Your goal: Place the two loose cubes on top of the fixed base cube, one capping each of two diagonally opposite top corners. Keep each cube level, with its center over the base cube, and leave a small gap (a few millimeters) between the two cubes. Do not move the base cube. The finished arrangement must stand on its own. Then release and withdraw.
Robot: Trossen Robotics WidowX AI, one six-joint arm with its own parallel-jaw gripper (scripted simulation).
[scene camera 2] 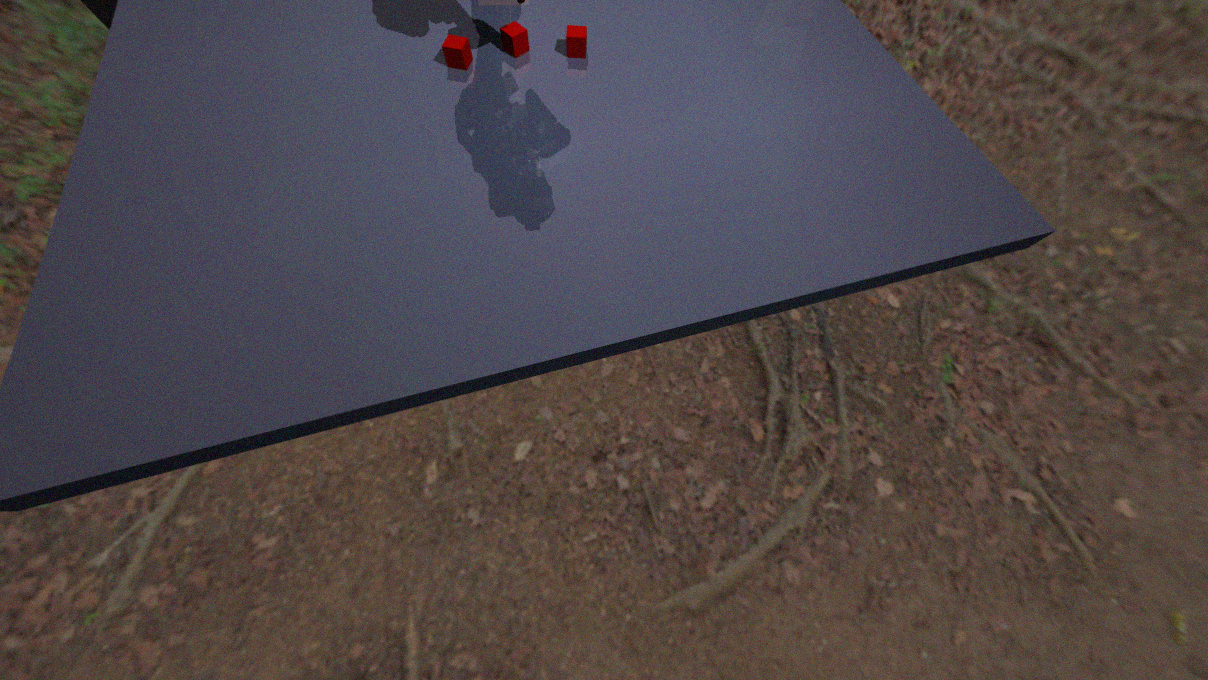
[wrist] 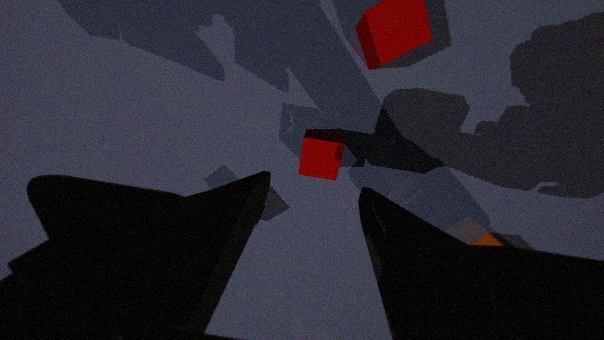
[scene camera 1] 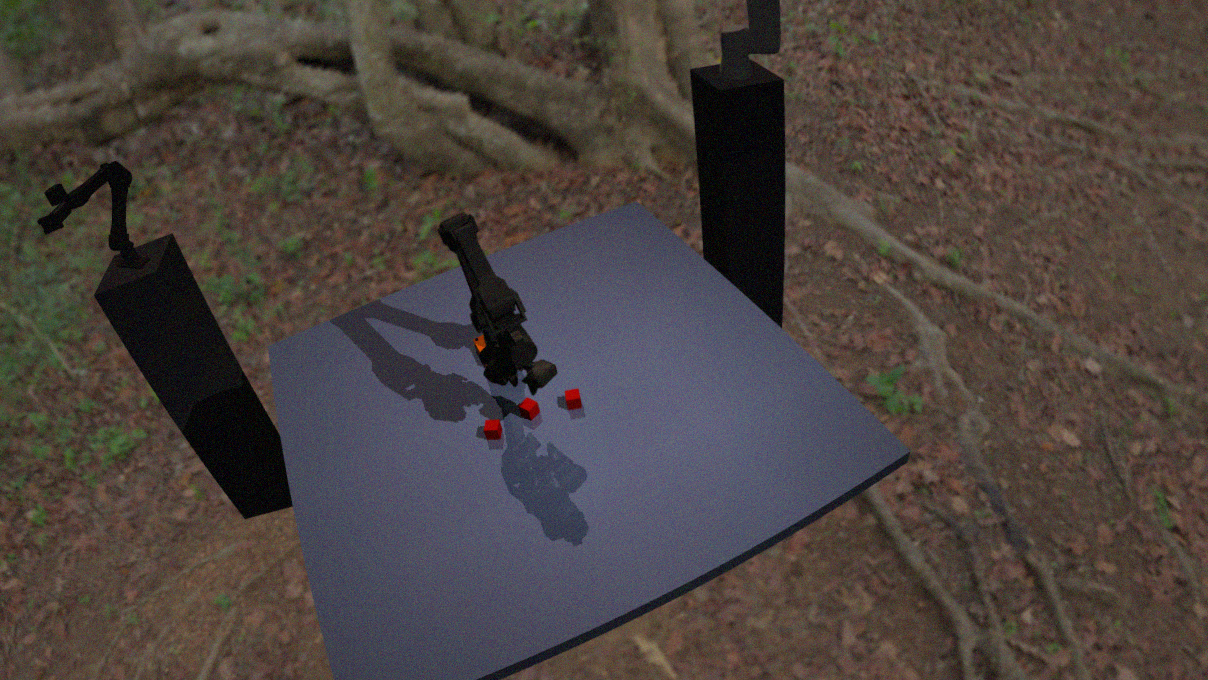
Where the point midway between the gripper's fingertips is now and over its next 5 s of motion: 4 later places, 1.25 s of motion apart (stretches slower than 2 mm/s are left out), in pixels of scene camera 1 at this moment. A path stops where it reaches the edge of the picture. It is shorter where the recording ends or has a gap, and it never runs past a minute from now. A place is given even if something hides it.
My gripper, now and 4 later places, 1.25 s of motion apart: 524, 390; 529, 408; 524, 394; 534, 377; 574, 375
